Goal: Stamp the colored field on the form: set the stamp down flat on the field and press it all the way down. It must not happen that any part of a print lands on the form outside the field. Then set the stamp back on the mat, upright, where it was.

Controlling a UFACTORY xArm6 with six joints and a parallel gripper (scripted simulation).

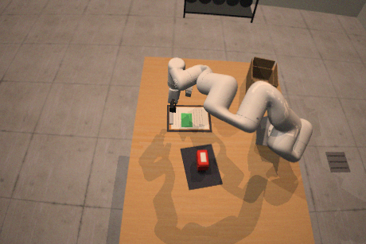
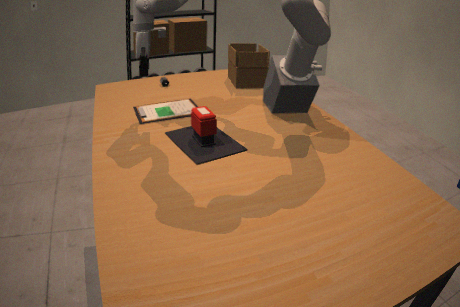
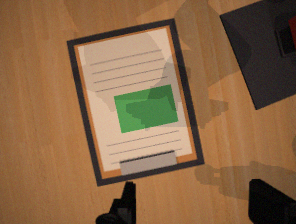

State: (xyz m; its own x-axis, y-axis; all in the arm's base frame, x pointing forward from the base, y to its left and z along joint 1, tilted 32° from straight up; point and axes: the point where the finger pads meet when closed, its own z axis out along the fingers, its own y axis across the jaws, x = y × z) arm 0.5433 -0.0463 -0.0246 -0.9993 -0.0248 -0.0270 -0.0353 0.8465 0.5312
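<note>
Now: the red stamp 190 mm behind my hand, 220 mm to the left of it and 130 mm below it. Round my hand: small dark object (70 mm behind, 370 mm to the right, 170 mm below); then dark mat (190 mm behind, 220 mm to the left, 180 mm below); then form (70 mm behind, 50 mm to the right, 180 mm below).
</note>
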